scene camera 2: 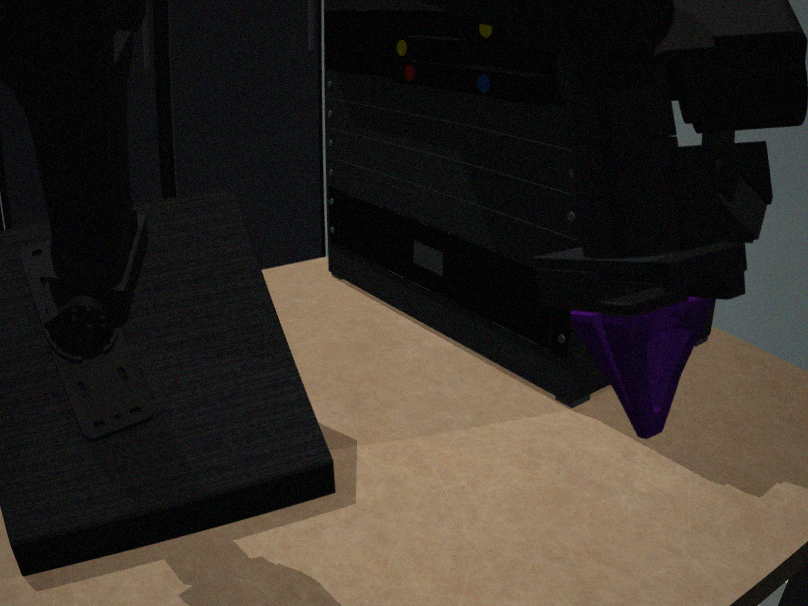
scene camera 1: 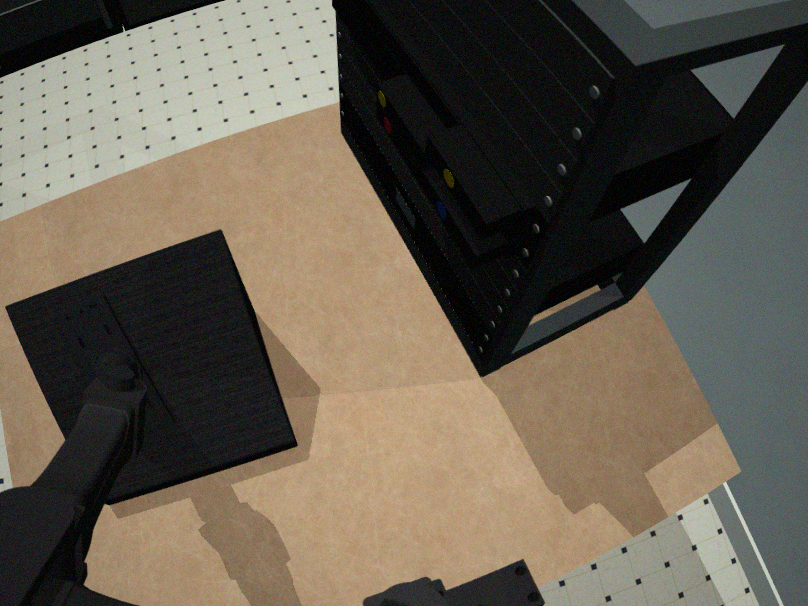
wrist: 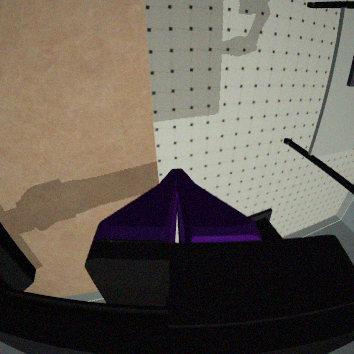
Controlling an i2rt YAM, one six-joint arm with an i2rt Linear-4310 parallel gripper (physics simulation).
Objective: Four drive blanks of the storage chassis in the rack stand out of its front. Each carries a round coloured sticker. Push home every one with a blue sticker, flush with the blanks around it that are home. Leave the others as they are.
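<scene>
The storage chassis sits in the black rack [scene camera 1: 501, 355] [scene camera 2: 522, 365]. Four blanks stand out of its front. The far pair carries a yellow sticker [scene camera 1: 382, 98] [scene camera 2: 401, 47] above a red sticker [scene camera 1: 387, 125] [scene camera 2: 409, 72]. The near pair carries another yellow sticker [scene camera 1: 448, 178] [scene camera 2: 485, 30] above a blue sticker [scene camera 1: 441, 210] [scene camera 2: 483, 82]. My gripper [scene camera 2: 648, 431] [wrist: 176, 176] is shut and empty, its purple fingers together and pointing down. It hangs in front of the rack's near end in scene camera 2's view, apart from the blanks. The fingers do not show in scene camera 1.
The arm's black base board [scene camera 1: 208, 313] [scene camera 2: 228, 482] stands on the tan table top [scene camera 1: 391, 443] [scene camera 2: 496, 495] [wrist: 75, 100] opposite the rack. Closed panels fill the rack front below the stickers. Dotted flooring [scene camera 1: 195, 84] [wrist: 260, 115] lies past the table edge.
</scene>
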